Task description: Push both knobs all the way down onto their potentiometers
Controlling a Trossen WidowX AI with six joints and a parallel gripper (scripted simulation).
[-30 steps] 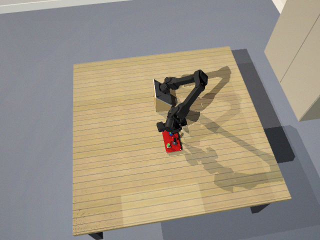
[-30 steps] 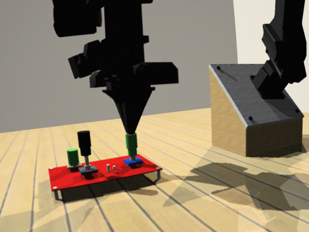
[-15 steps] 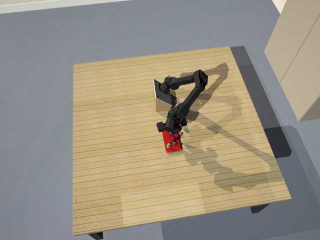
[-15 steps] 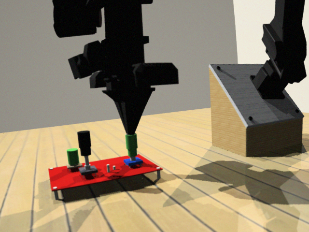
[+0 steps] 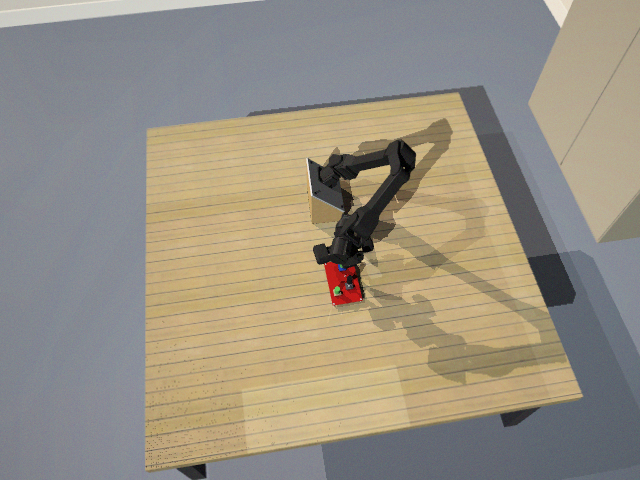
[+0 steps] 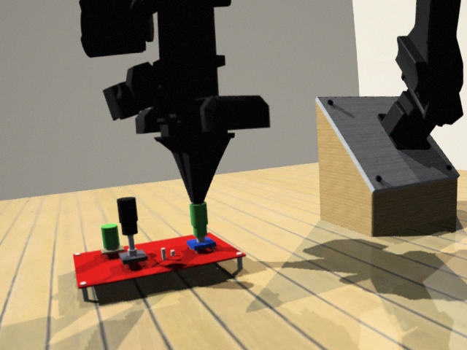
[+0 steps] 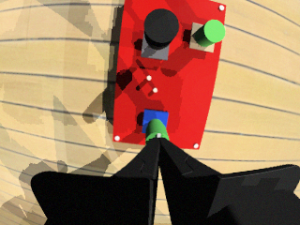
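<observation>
My gripper tip is 10 mm above the green knob. Also, from my gripper tip: black knob: 70 mm ahead, 20 mm to the left.
</observation>
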